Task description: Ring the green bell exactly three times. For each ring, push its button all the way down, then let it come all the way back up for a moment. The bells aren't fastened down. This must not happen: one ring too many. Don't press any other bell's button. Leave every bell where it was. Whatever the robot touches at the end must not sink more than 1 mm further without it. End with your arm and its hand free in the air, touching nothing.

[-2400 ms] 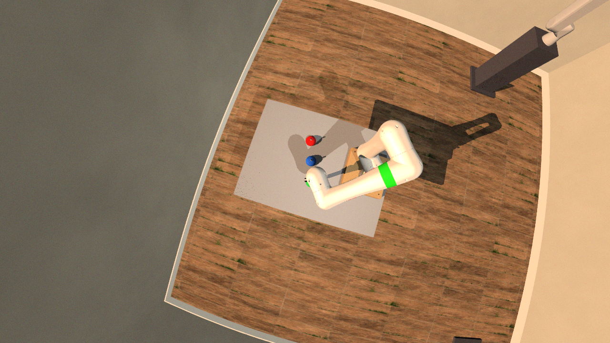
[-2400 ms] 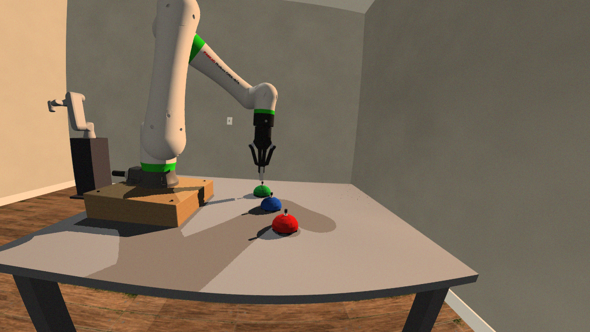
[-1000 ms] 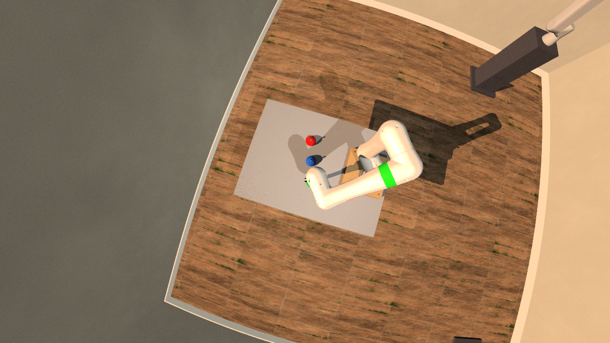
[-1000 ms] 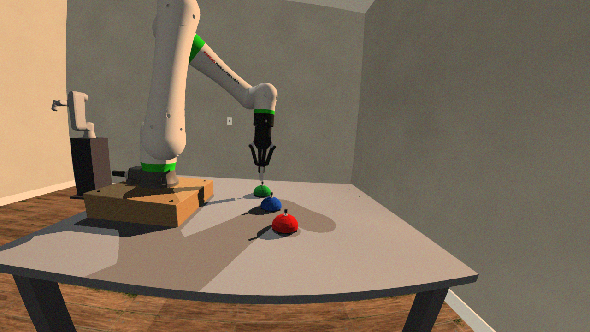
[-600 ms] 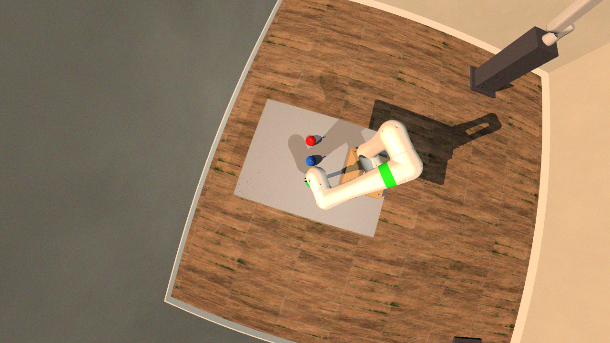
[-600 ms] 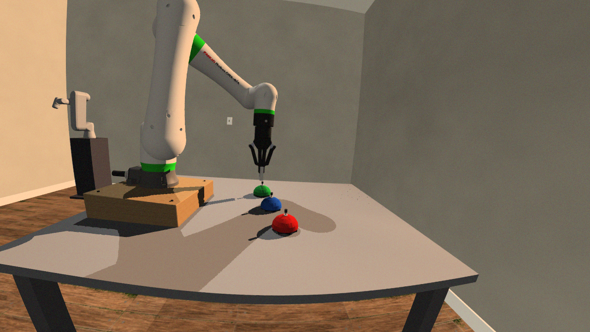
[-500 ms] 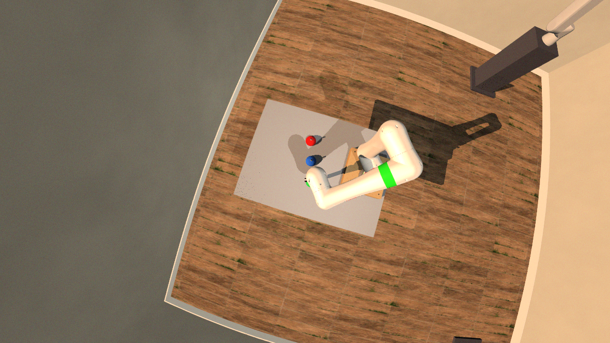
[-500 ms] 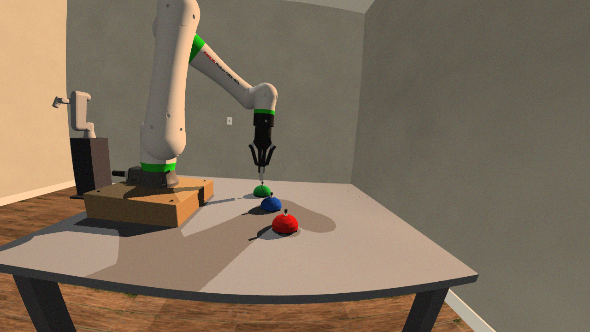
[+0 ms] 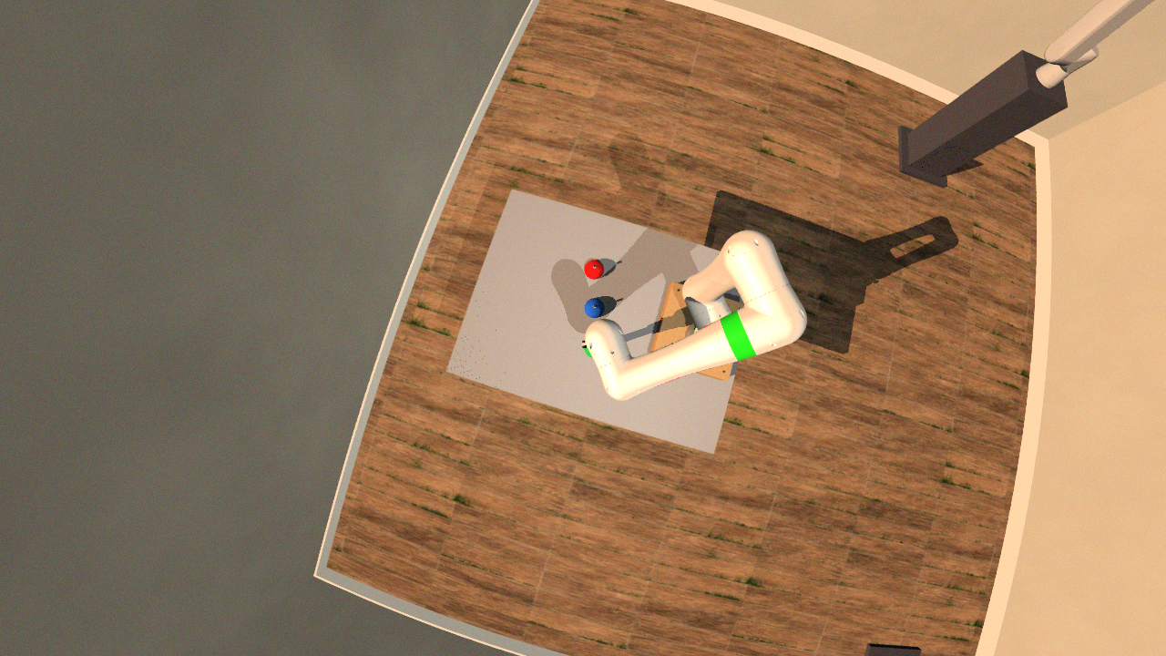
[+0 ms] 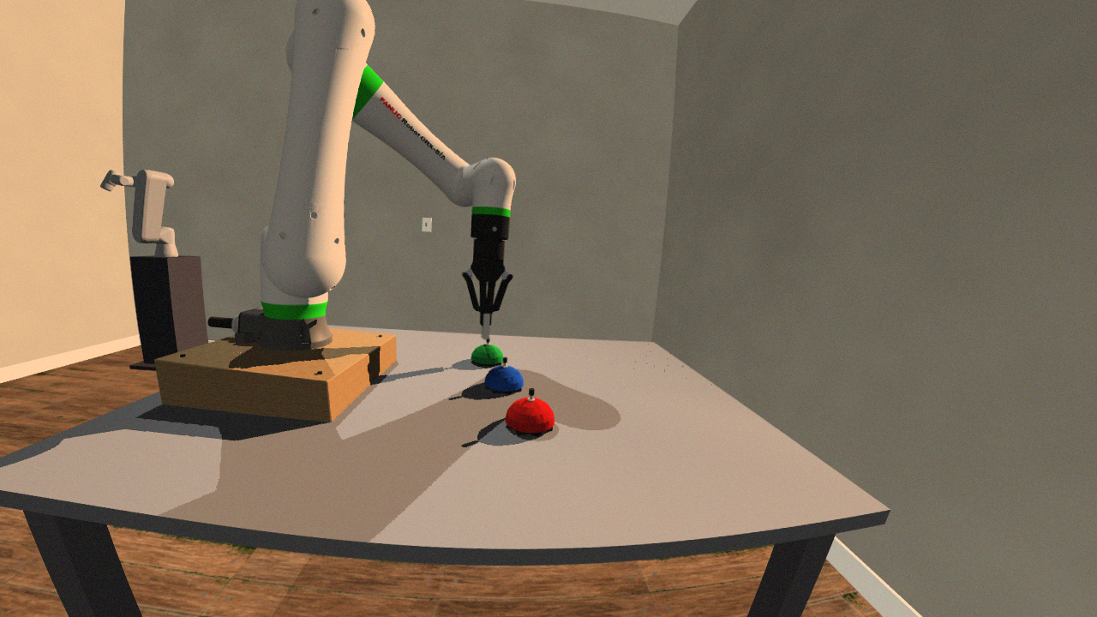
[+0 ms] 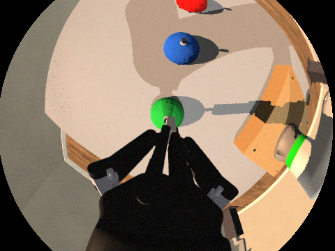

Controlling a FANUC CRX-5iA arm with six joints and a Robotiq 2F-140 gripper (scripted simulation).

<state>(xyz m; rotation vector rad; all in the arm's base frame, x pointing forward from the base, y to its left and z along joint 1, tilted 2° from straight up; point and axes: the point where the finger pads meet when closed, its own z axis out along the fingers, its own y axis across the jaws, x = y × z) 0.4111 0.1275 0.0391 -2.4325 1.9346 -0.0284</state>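
My gripper is now 60 mm above the green bell and 10 mm short of it. Round my hand: blue bell: 160 mm to the right, 60 mm below, 50 mm ahead; then red bell: 320 mm to the right, 80 mm ahead, 60 mm below.
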